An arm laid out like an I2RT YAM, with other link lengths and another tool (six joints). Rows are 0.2 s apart.
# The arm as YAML. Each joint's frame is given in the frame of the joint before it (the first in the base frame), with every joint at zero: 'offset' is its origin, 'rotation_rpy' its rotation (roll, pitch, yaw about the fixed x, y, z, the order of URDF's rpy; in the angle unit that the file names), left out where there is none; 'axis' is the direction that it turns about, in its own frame. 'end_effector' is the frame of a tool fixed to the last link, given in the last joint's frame.
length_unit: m
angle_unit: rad
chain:
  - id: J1
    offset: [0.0, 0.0, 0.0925]
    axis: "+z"
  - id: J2
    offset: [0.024, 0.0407, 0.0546]
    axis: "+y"
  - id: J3
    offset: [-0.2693, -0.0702, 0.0]
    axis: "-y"
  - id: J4
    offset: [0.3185, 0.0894, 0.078]
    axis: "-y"
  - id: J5
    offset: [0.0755, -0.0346, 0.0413]
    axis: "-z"
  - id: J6
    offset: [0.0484, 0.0, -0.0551]
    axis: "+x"
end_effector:
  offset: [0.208, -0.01, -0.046]
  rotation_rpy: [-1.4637, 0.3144, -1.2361]
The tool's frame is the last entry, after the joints.
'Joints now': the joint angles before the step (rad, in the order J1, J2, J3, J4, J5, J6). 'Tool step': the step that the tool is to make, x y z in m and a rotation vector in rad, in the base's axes. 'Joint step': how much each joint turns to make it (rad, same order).
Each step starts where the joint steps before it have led.
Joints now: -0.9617, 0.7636, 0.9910, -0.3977, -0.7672, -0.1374
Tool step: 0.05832, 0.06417, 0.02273, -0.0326, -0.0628, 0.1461
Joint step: 0.2757, 0.0522, 0.0136, 0.1386, 0.1257, 0.0515
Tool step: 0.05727, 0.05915, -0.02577, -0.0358, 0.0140, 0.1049
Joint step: 0.2596, 0.1059, -0.0257, 0.1221, 0.1571, -0.0308
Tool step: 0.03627, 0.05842, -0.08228, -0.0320, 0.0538, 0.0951
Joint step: 0.1828, 0.0858, -0.1542, 0.1818, 0.0923, -0.0421
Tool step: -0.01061, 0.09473, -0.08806, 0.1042, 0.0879, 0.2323
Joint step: 0.1113, 0.0566, -0.1737, 0.1558, -0.1343, 0.0706
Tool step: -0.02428, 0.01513, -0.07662, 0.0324, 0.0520, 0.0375
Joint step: 0.0056, 0.0205, -0.1940, 0.1692, -0.0370, 0.0202
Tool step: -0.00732, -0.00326, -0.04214, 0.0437, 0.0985, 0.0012
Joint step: -0.0282, 0.0858, -0.0126, 0.0075, -0.0368, 0.0231
